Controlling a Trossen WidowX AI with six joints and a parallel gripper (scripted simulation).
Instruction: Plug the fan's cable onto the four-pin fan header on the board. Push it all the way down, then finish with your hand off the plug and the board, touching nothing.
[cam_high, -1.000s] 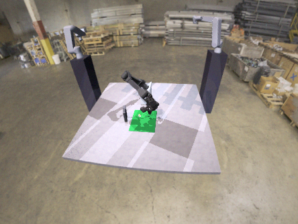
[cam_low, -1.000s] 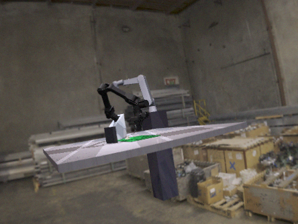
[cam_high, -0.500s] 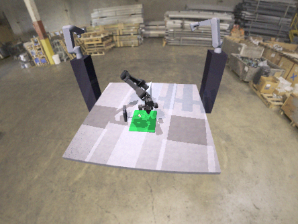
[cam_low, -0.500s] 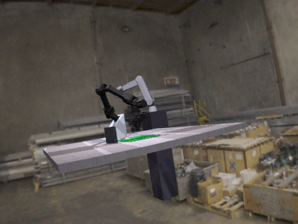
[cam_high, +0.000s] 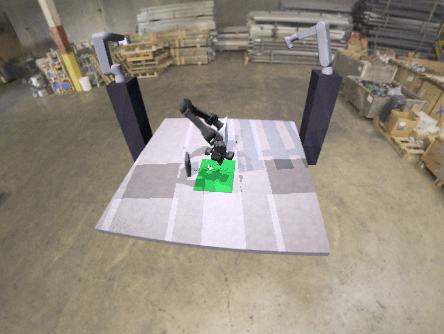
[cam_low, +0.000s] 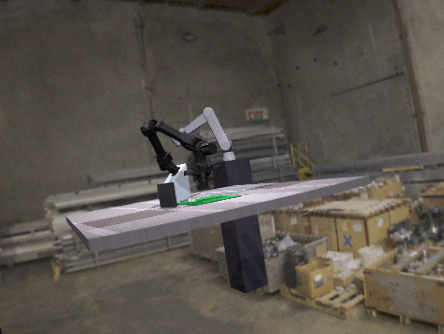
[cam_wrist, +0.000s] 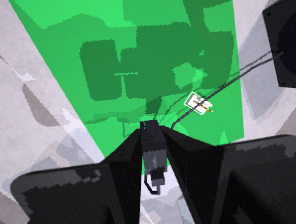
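Right now my gripper tip is 10 mm below the dark grey plug and 10 mm past it. The rest, counted from my gripper tip: green board (80 mm below, 40 mm ahead, 30 mm to the right); then black fan (210 mm to the right, 10 mm below, 10 mm ahead); then white fan header (80 mm to the right, 70 mm below, 20 mm behind).
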